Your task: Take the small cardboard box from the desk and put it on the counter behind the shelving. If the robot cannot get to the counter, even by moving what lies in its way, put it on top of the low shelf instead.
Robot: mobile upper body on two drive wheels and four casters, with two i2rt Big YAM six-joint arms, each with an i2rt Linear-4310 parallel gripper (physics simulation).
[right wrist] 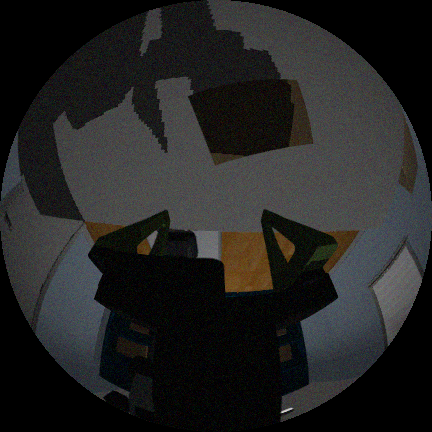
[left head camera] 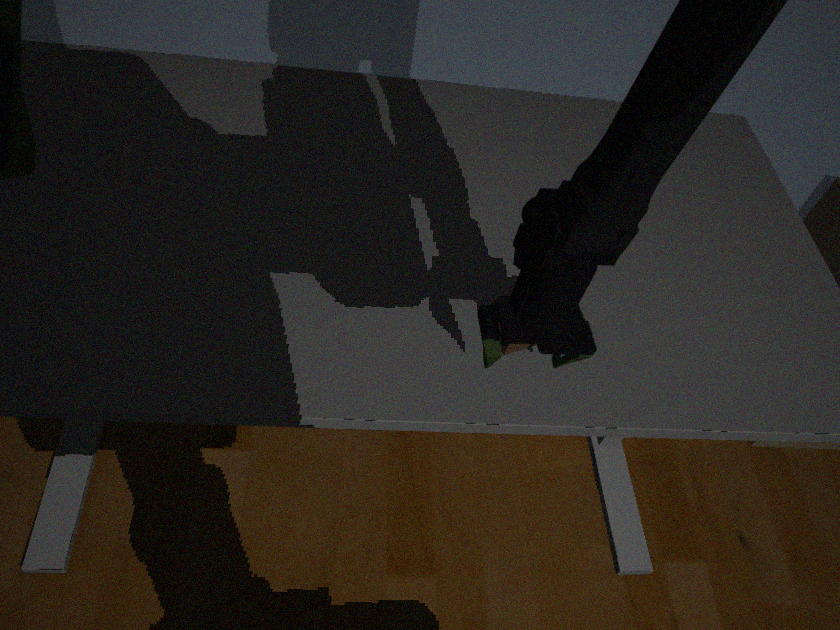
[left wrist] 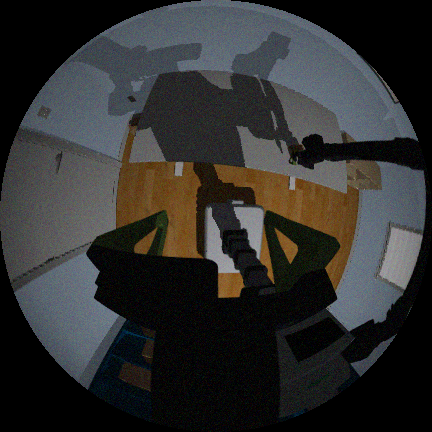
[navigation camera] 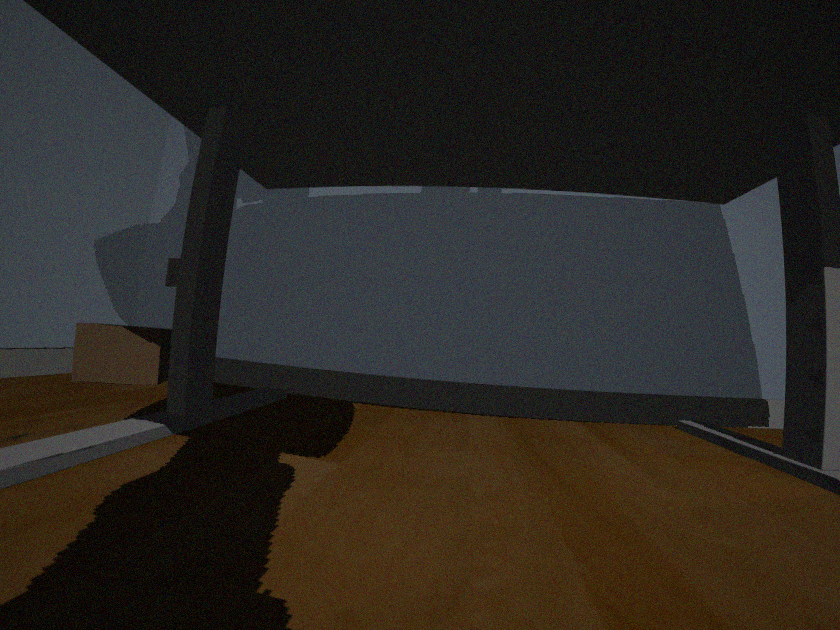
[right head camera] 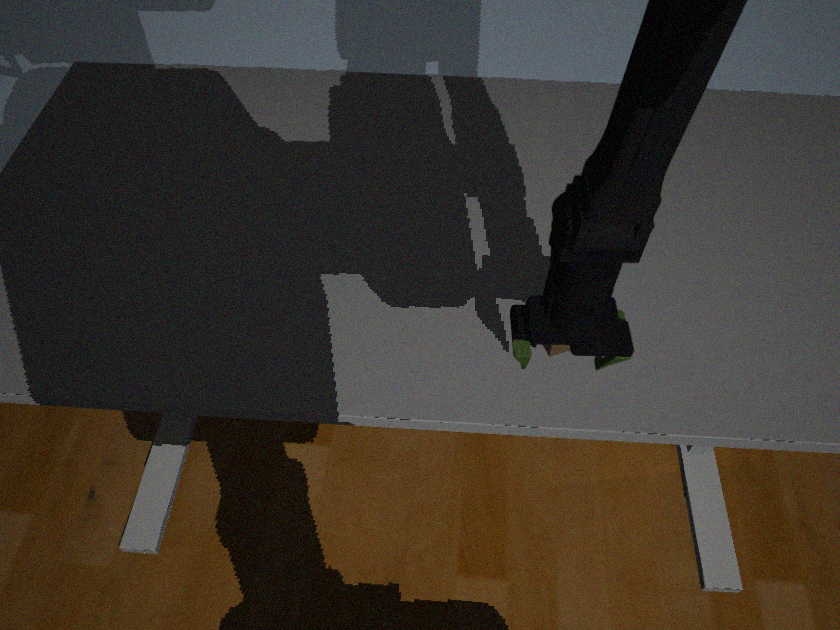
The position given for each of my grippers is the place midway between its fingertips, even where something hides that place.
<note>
I see my left gripper (left wrist: 215,215), my right gripper (right head camera: 559,365), a small cardboard box (right wrist: 242,118) and a desk (right head camera: 333,247).
My right gripper is seen too in the right wrist view (right wrist: 215,214) and in the left head camera view (left head camera: 519,363). The desk also shows in the right wrist view (right wrist: 119,142), in the left head camera view (left head camera: 204,241), in the left wrist view (left wrist: 207,116) and in the navigation camera view (navigation camera: 705,108). The navigation camera view misses the small cardboard box: it is out of frame.
</note>
